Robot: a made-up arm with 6 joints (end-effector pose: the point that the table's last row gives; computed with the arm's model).
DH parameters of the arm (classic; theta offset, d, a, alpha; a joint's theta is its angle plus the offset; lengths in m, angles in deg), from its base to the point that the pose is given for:
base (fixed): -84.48 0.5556 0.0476 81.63
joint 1: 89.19 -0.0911 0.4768 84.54
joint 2: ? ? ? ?
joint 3: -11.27 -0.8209 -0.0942 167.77
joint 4: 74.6 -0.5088 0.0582 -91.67
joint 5: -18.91 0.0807 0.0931 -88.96
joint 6: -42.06 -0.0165 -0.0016 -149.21
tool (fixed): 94.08 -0.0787 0 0
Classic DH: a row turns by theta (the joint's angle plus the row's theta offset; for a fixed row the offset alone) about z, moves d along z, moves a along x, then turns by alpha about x.
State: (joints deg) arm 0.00 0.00 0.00 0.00 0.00 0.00
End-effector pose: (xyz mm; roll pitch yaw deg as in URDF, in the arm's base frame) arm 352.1 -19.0 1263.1 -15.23 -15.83 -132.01
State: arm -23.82 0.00 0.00 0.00 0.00 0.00
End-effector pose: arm 371.6 -321.3 1197.8 -32.86 0.05 -133.06
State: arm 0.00 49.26 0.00 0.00 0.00 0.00
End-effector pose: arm 98.0 -19.0 1319.1 21.08 18.05 -131.25
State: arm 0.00 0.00 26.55 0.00 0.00 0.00
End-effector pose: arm 374.8 53.8 1277.7 -17.65 -20.91 -157.21
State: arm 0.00 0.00 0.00 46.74 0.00 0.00
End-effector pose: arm 278.3 -136.4 1263.1 -15.21 -15.82 -85.27
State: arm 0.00 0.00 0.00 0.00 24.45 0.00
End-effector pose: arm 351.5 -37.1 1233.3 2.71 -34.19 -140.46
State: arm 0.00 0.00 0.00 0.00 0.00 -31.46
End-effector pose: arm 370.3 -30.6 1259.8 -5.60 -12.00 -104.49
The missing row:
joint 2: -83.96 -0.0645 0.3465 102.01
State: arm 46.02 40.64 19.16 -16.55 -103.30 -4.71
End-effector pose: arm -13.9 606.2 1145.4 27.77 57.78 -62.16
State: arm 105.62 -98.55 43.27 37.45 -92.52 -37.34
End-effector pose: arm 426.2 296.6 389.6 18.68 -6.71 172.15
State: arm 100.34 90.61 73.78 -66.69 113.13 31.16
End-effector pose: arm -257.8 633.3 328.3 19.15 11.77 103.01
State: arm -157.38 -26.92 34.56 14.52 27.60 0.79
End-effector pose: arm 279.0 -323.6 -67.9 -149.33 53.43 -162.34
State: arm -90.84 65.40 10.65 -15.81 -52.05 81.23
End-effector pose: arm -95.2 -877.1 661.4 -177.75 -16.84 150.35
